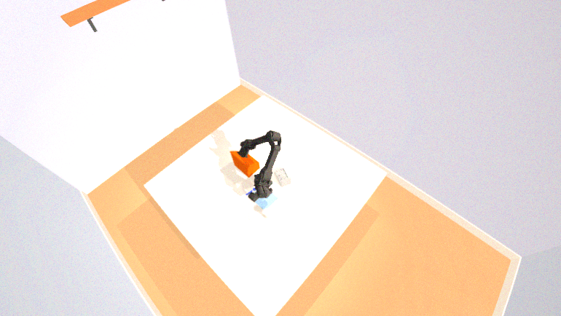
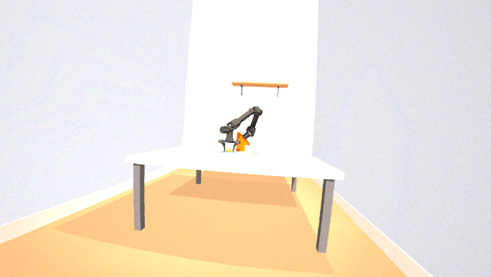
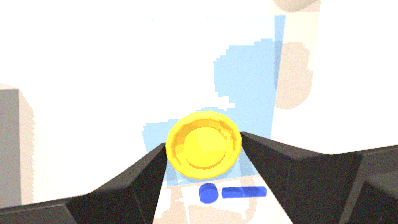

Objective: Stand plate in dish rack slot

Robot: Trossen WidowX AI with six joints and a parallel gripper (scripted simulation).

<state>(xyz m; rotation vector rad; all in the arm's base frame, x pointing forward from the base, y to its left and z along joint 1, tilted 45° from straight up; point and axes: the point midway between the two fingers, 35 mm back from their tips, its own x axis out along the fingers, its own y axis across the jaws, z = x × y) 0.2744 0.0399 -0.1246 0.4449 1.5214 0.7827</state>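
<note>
Now: gripper tip 200 mm to the right of the dish rack, 20 mm below it and 10 mm past it. Also, from my gripper tip: blue utensil 70 mm behind, 30 mm to the right; yellow plate 10 mm above.
</note>
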